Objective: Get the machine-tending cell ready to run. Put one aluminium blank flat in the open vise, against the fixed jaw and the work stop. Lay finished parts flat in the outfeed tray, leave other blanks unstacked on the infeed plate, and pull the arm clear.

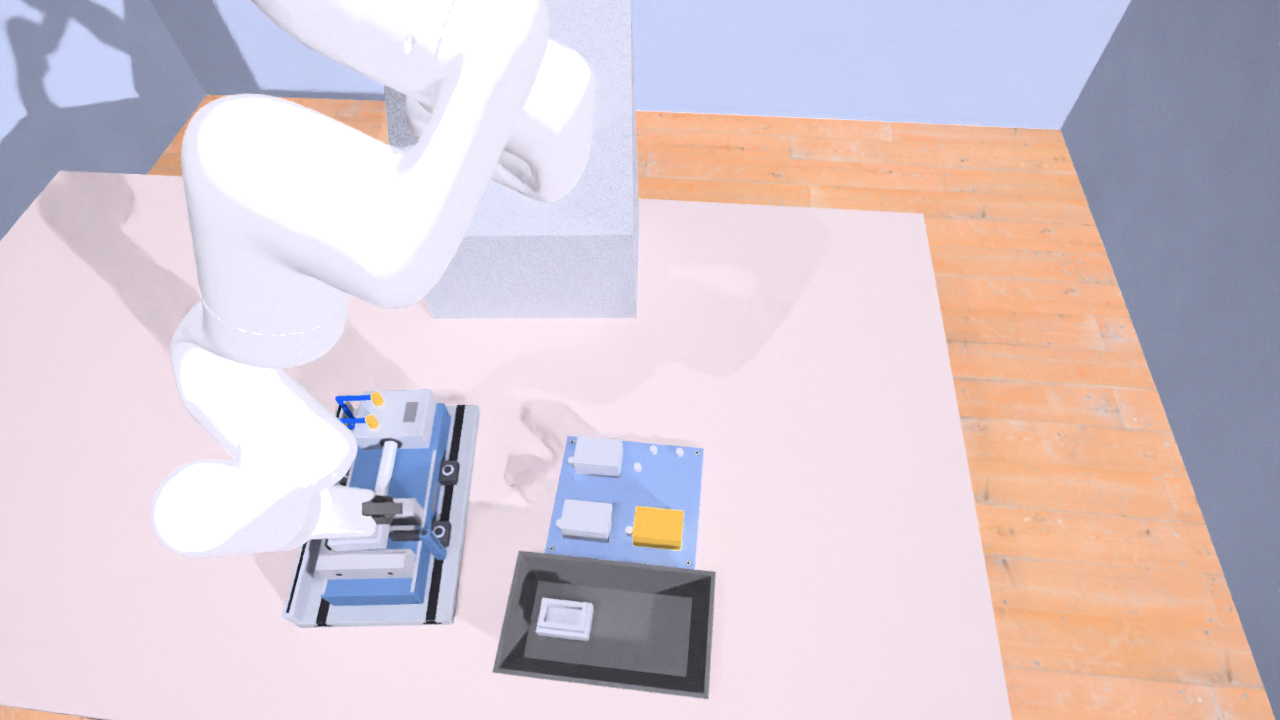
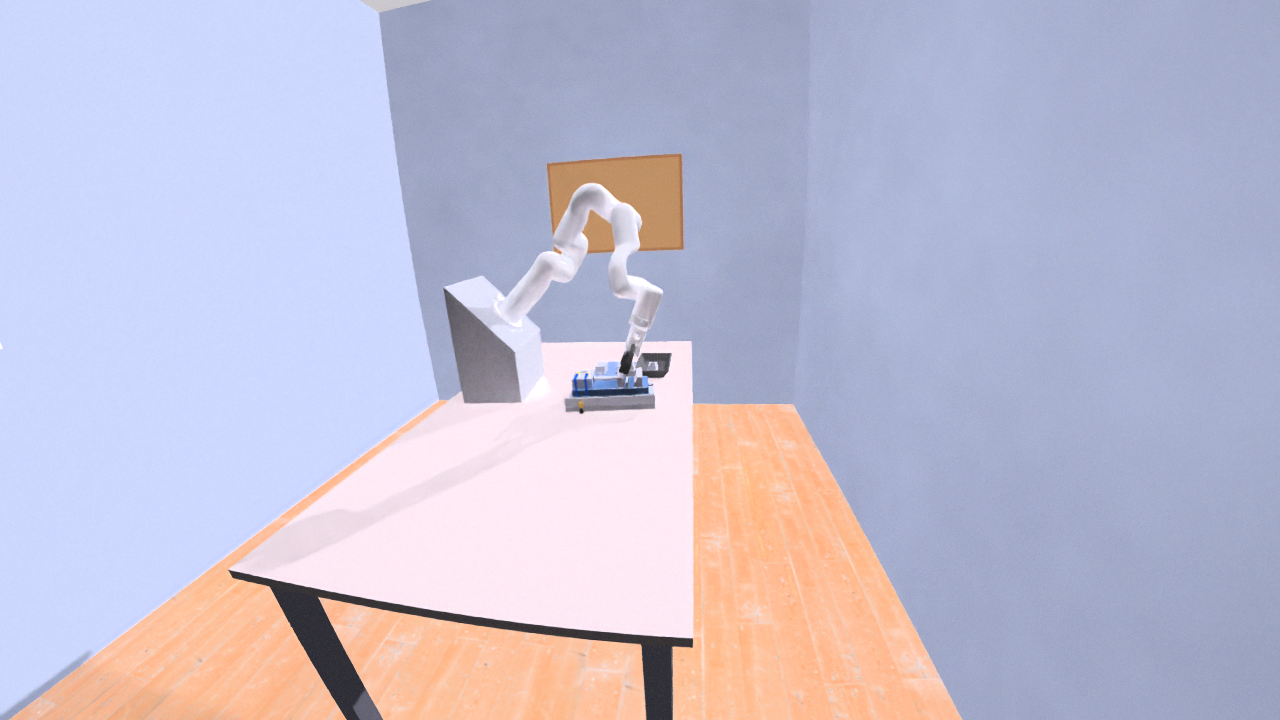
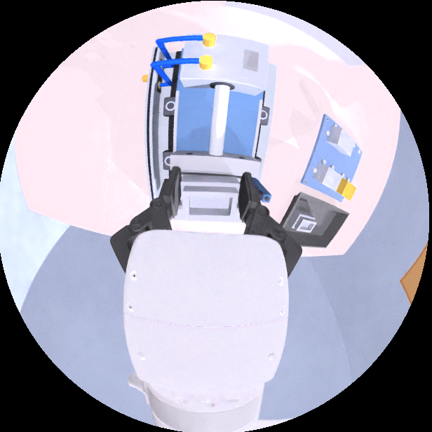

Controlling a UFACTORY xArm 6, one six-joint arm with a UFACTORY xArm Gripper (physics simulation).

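Places are measured from the arm's base along level axes (x ahead, y left, z up), in centimetres.
Pixels of known places: gripper, fingertip midpoint: (image 2: 623, 369); arm's base at its link origin: (image 2: 506, 316).
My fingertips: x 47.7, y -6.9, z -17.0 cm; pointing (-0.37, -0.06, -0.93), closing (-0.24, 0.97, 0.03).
Ahead of a thing's pixels: the offset from my fingertips to its top centre. "pt": to the spot under its first point.
The vise {dx -4.5, dy -1.1, dz -1.1 cm} (image 1: 371, 591) (image 2: 611, 388) (image 3: 192, 120) is open. My gripper (image 1: 394, 522) (image 2: 625, 368) (image 3: 210, 178) points down between its jaws, shut on a finished part {dx +2.1, dy +0.5, dz +1.9 cm} (image 1: 357, 540) (image 3: 210, 205) with a rectangular pocket. The part lies between the moving jaw (image 3: 215, 163) and the fixed jaw (image 1: 362, 562); whether it rests on the vise bed is hidden. The blue work stop {pt dx +0.8, dy +8.4, dz -3.8 cm} (image 1: 434, 544) (image 3: 262, 190) is beside one finger. Two grey blanks {dx -16.7, dy +23.6, dz -6.6 cm} (image 1: 597, 458) {dx -7.7, dy +24.5, dz -6.6 cm} (image 1: 586, 520) lie apart on the infeed plate {dx -12.4, dy +28.5, dz -10.2 cm} (image 1: 617, 490) (image 3: 314, 162). Another finished part {dx +4.6, dy +25.2, dz -6.3 cm} (image 1: 564, 617) (image 3: 304, 224) lies flat in the outfeed tray (image 1: 617, 562) (image 3: 330, 220).
A yellow-orange block {dx -8.7, dy +33.5, dz -6.6 cm} (image 1: 657, 528) (image 3: 346, 189) lies on the infeed plate beside a grey blank. Blue hoses {pt dx -14.1, dy -7.8, dz -0.1 cm} (image 1: 355, 398) (image 3: 180, 39) with yellow fittings stand by the vise's rear housing (image 3: 225, 75). The grey arm pedestal (image 1: 537, 273) (image 2: 487, 349) stands behind the vise.
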